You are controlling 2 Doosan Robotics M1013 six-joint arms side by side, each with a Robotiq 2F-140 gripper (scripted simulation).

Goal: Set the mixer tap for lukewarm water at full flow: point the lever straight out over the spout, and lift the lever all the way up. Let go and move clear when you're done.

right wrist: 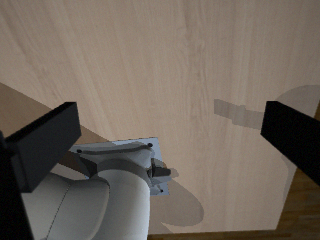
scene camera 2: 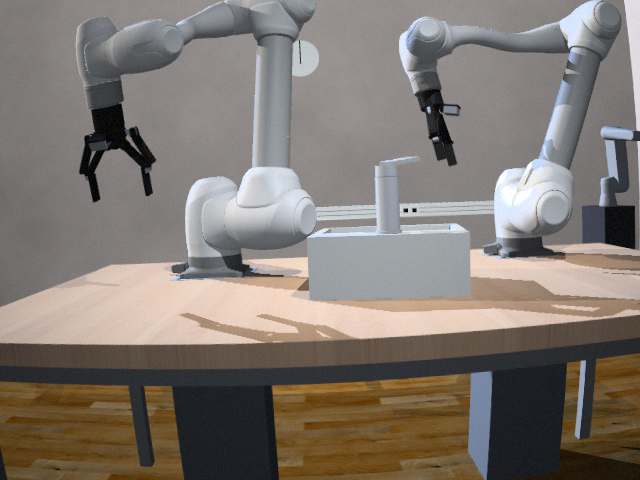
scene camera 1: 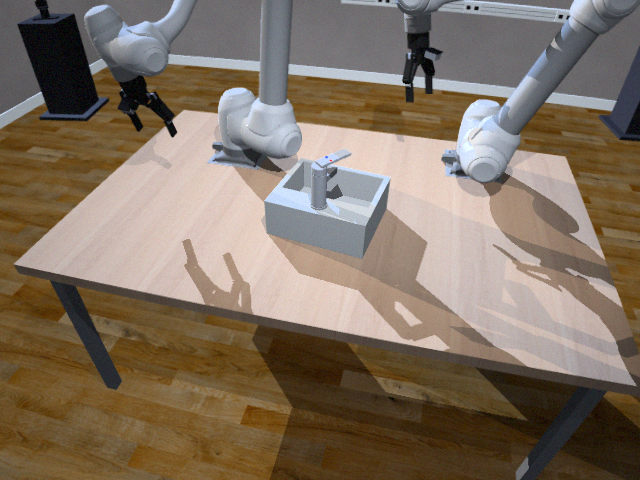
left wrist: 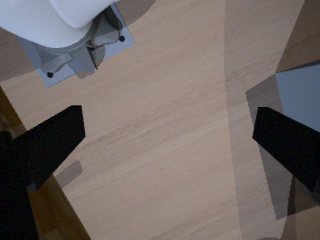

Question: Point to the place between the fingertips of my left gripper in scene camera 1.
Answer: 419, 97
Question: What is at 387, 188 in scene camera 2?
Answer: A mixer tap.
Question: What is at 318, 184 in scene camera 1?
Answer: A mixer tap.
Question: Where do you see a grey sink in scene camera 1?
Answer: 344, 227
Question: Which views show my right gripper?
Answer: The right wrist view, scene camera 2 and scene camera 1 only.
